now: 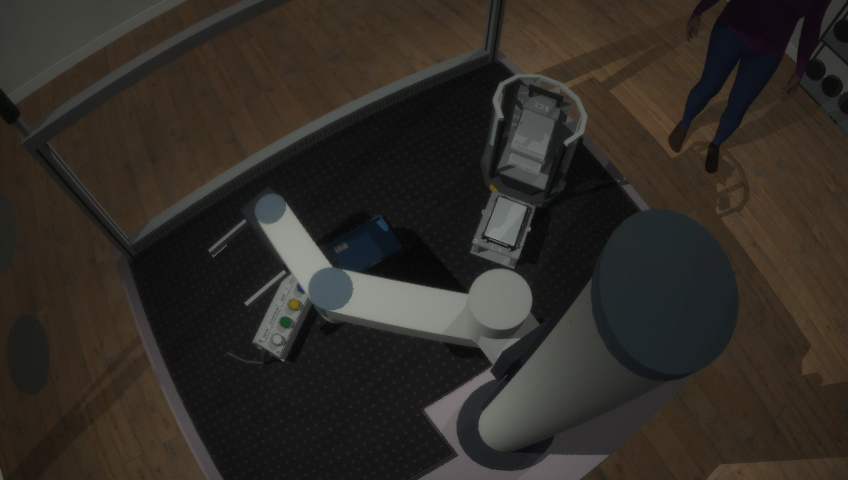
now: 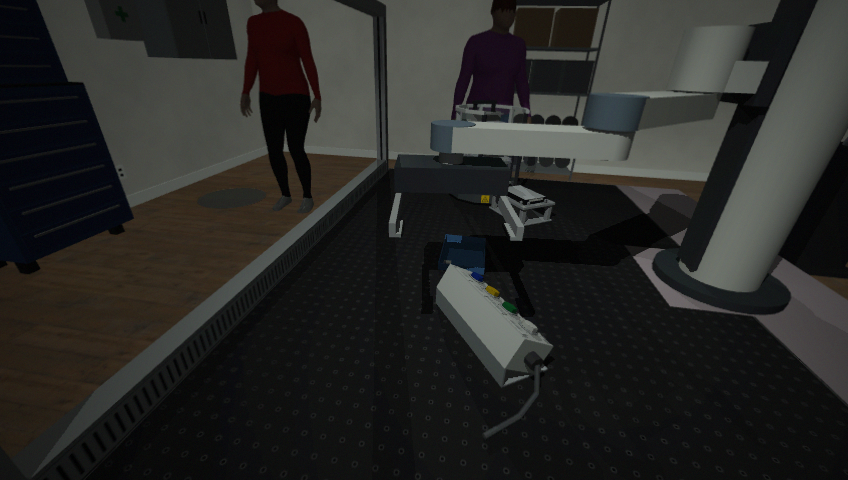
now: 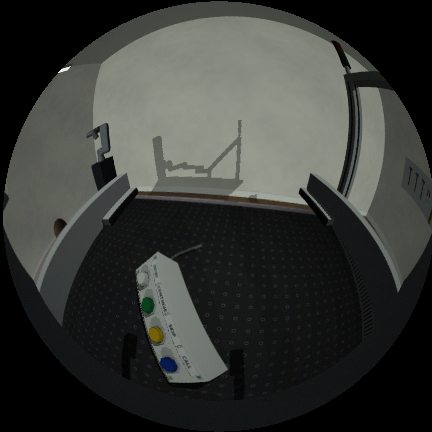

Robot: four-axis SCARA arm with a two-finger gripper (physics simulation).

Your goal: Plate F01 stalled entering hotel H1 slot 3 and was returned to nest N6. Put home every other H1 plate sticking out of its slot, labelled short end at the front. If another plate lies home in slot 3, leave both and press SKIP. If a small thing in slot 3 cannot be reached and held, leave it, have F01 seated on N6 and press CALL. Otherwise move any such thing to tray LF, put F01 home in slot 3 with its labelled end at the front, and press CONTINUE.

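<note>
My gripper is wide open and empty, in the air beside the button box. The box has a blue CALL button, a yellow SKIP button, a green CONTINUE button and a white one. A pale plate lies on the grey nest at the right. The hotel H1 stands behind it; its slots, and anything in them, cannot be made out. The blue tray lies between the box and nest.
A pale curved guard surrounds the hotel's top. The arm's column stands at the right. A low rail borders the dark mat. A cable leaves the button box.
</note>
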